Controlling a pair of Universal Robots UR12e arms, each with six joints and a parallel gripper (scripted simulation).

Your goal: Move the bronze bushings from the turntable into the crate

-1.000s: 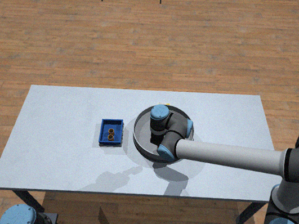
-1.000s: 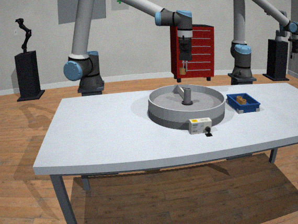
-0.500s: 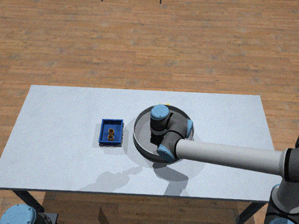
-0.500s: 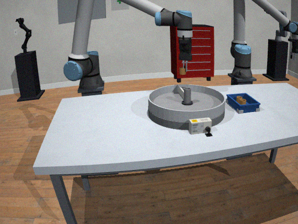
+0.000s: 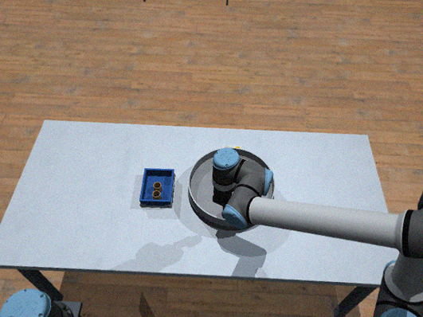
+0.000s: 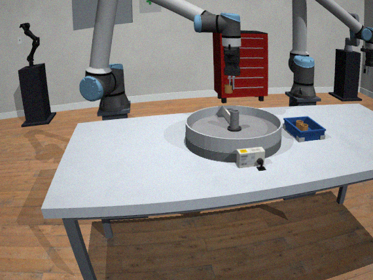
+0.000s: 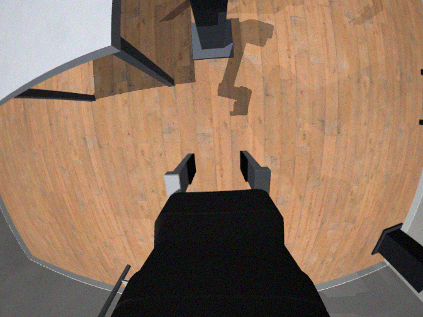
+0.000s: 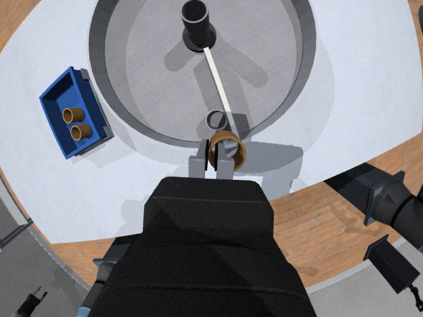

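Right now the blue crate is 32 cm to the left of my right hand, 18 cm below it and 16 cm ahead of it.
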